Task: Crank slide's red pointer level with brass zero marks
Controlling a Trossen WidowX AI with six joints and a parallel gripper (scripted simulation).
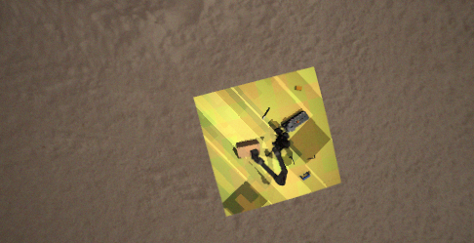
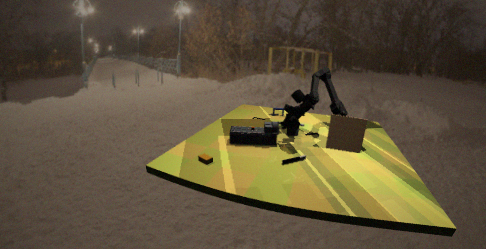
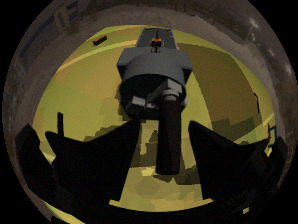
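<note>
Now: gripper tip 20 mm past the crank handle and 20 mm below it. From my gripper tip the other things lie so: black stick 100 mm behind, 220 mm to the left, 80 mm below; then red pointer 160 mm ahead, 40 mm to the left, 10 mm below; then grey block 70 mm behind, 130 mm to the right, 60 mm below.
</note>
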